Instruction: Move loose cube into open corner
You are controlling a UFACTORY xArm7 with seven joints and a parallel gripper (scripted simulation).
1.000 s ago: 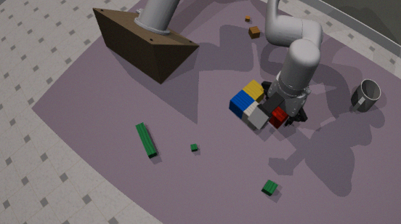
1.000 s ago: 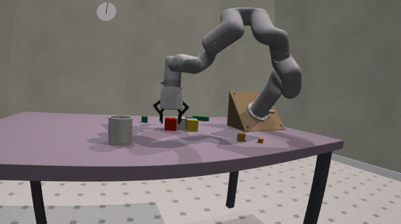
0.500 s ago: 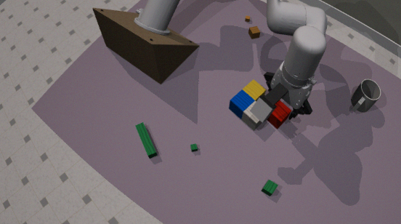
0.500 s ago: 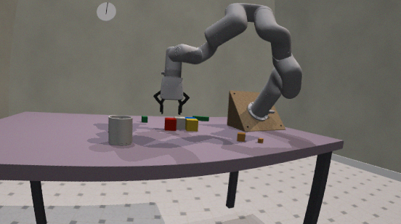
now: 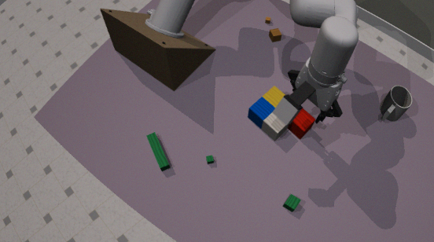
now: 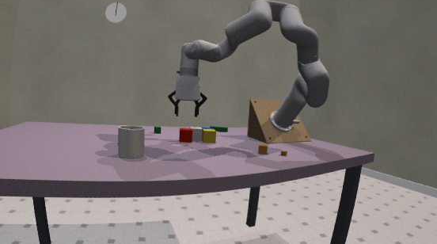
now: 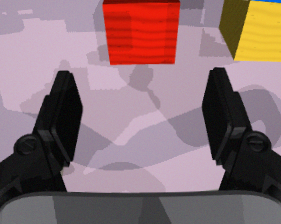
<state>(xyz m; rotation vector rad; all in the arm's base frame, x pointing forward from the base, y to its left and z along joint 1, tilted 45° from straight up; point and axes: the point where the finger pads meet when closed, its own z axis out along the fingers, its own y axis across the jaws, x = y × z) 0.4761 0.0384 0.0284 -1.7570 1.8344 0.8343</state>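
Right now my hand is 90 mm above the red cube. Also, from my hand: green bar 230 mm behind, 310 mm to the right, 110 mm below; white cube 50 mm behind, 50 mm to the right, 90 mm below.
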